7 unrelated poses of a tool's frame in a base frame.
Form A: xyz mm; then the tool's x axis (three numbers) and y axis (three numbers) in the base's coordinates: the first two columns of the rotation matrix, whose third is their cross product.
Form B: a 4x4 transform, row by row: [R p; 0 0 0 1], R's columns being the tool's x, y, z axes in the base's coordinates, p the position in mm. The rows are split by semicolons. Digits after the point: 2 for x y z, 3 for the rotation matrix.
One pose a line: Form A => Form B
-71.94, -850.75, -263.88, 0.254, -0.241, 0.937, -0.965, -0.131, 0.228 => 0.254, -0.965, 0.068, -71.94; -0.241, -0.131, -0.962, -850.75; 0.937, 0.228, -0.266, -263.88; 0, 0, 0, 1
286.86, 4.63, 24.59, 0.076, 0.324, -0.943, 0.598, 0.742, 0.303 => 0.076, 0.598, 0.798, 286.86; 0.324, 0.742, -0.587, 4.63; -0.943, 0.303, -0.137, 24.59; 0, 0, 0, 1
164.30, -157.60, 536.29, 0.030, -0.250, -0.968, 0.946, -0.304, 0.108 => 0.030, 0.946, -0.321, 164.30; -0.250, -0.304, -0.919, -157.60; -0.968, 0.108, 0.227, 536.29; 0, 0, 0, 1
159.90, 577.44, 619.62, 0.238, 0.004, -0.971, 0.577, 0.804, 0.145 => 0.238, 0.577, 0.781, 159.90; 0.004, 0.804, -0.595, 577.44; -0.971, 0.145, 0.189, 619.62; 0, 0, 0, 1
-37.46, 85.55, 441.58, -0.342, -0.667, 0.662, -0.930, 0.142, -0.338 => -0.342, -0.930, 0.131, -37.46; -0.667, 0.142, -0.731, 85.55; 0.662, -0.338, -0.669, 441.58; 0, 0, 0, 1
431.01, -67.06, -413.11, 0.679, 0.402, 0.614, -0.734, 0.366, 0.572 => 0.679, -0.734, 0.005, 431.01; 0.402, 0.366, -0.839, -67.06; 0.614, 0.572, 0.544, -413.11; 0, 0, 0, 1
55.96, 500.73, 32.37, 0.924, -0.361, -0.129, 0.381, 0.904, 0.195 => 0.924, 0.381, 0.046, 55.96; -0.361, 0.904, -0.229, 500.73; -0.129, 0.195, 0.973, 32.37; 0, 0, 0, 1
